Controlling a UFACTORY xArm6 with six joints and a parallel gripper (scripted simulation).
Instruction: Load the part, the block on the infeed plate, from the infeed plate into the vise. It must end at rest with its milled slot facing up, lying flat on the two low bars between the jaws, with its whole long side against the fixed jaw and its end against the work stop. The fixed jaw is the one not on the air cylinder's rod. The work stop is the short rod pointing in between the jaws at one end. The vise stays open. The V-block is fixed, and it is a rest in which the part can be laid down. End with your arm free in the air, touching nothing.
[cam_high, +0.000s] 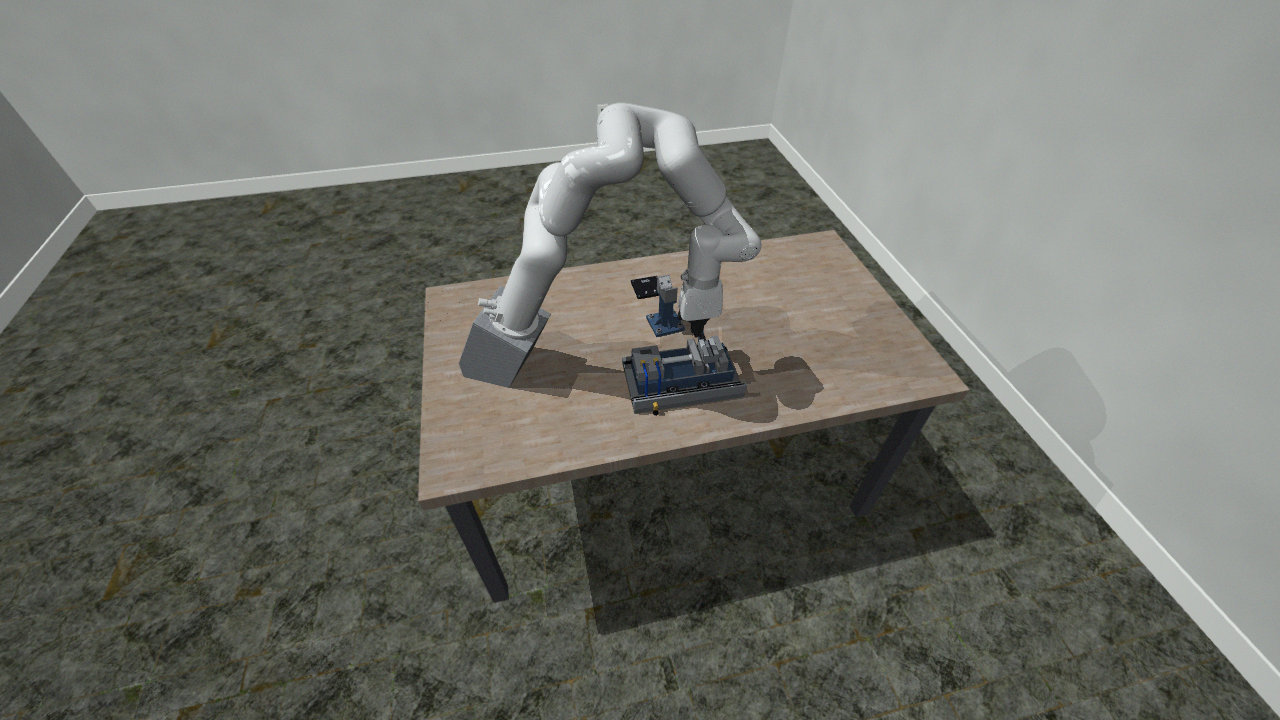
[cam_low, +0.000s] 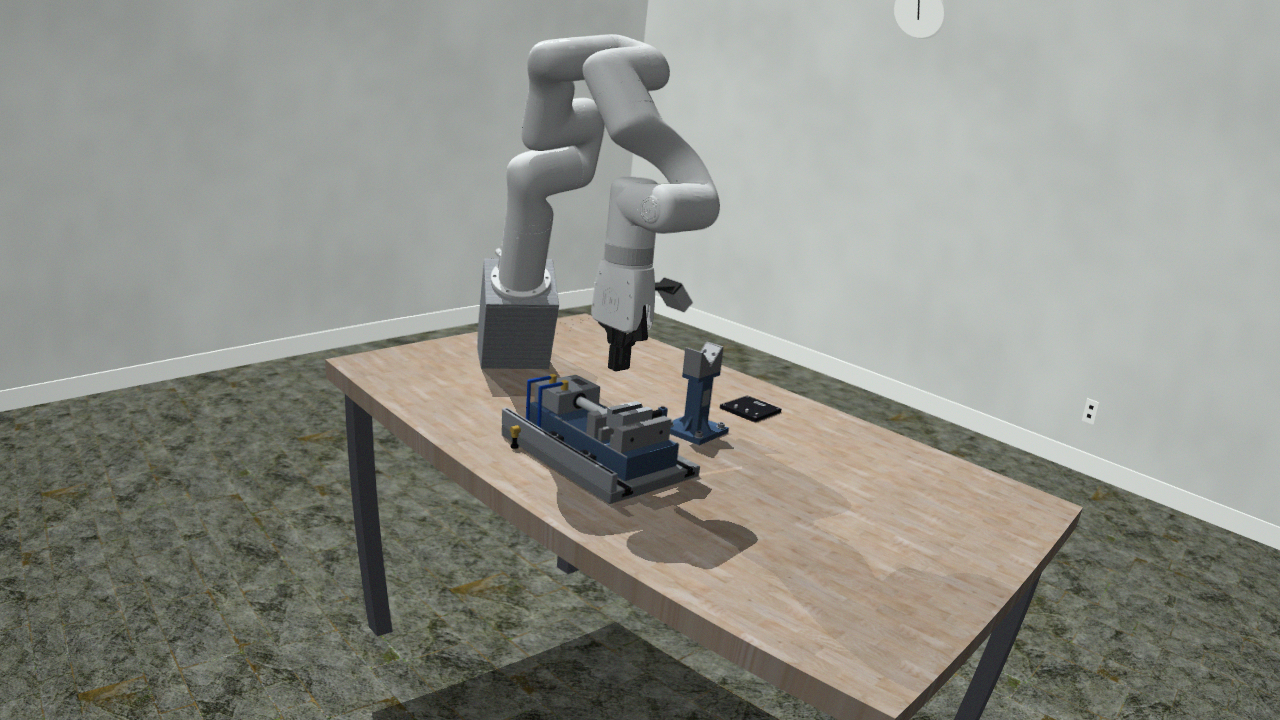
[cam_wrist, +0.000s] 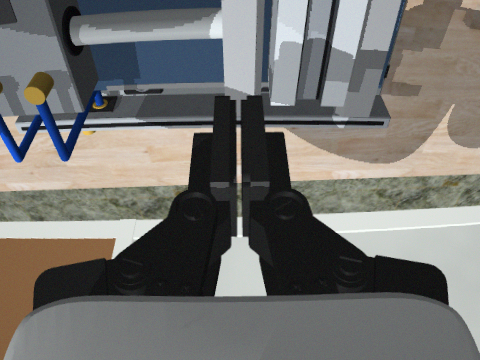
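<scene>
Right now the grey block is 40 mm ahead of my hand and 80 mm below it. From my hand the other things lie so: cylinder rod: 50 mm behind, 110 mm below; then dark work stop rod: 40 mm ahead, 40 mm to the left, 90 mm below; then moving jaw: 110 mm below.
</scene>
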